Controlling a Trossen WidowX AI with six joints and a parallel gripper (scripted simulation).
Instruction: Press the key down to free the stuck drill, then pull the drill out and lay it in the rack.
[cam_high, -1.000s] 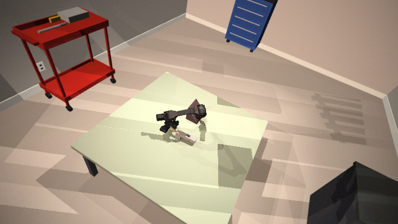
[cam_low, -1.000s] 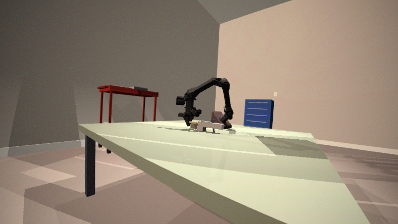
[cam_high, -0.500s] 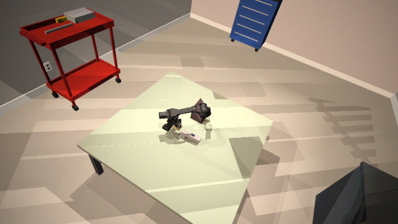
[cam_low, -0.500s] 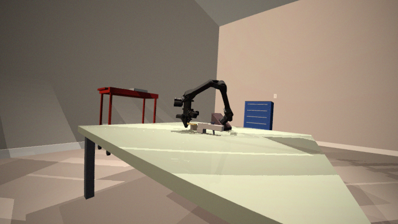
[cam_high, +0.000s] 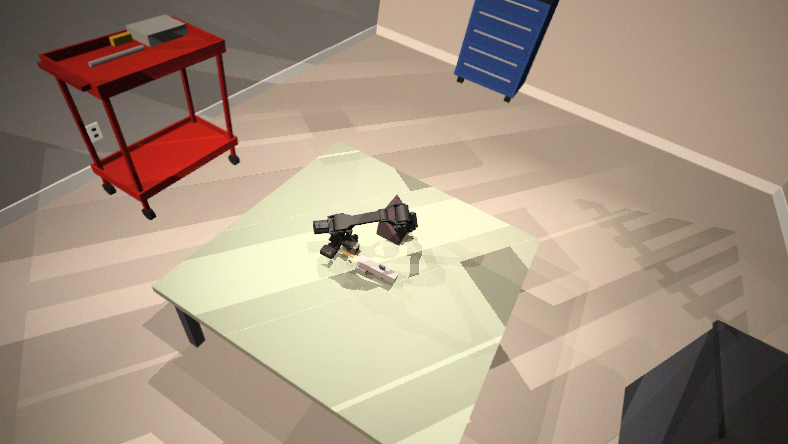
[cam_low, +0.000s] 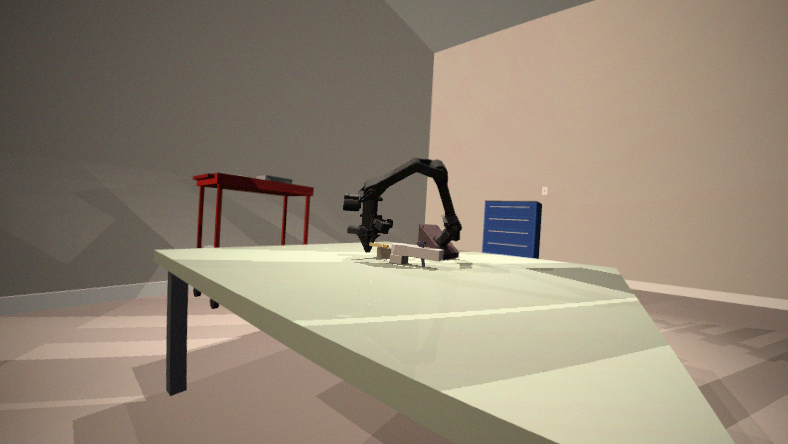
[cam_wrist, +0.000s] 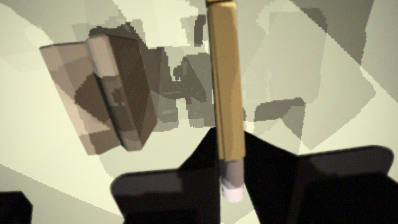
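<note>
Now: gripper tip 4 cm to the right of the drill and 3 cm below it. From my gripper tip the other things lie so: small dark key 23 cm to the left, 3 cm above, 1 cm ahead; then rack 7 cm behind, 4 cm to the left.
</note>
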